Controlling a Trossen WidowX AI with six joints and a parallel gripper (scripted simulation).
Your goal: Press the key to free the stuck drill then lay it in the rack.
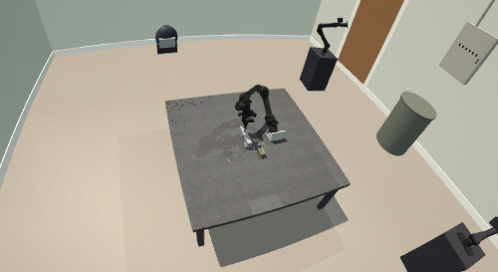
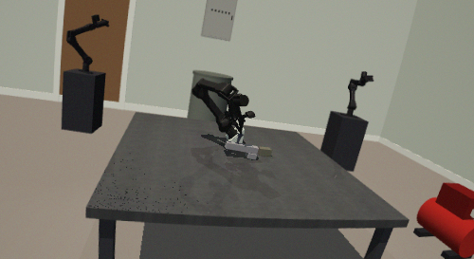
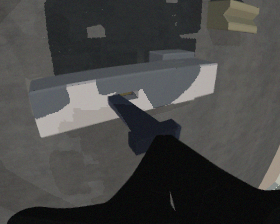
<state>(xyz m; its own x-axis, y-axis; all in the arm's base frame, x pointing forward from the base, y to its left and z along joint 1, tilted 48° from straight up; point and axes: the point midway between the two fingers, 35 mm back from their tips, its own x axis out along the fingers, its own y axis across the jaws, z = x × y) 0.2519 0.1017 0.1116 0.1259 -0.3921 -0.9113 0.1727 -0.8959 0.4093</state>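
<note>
My gripper tip is now 1 cm past the drill, 4 cm to the right of it and 8 cm above it. From my gripper tip the other things lie so: dark blue key 3 cm below.
</note>
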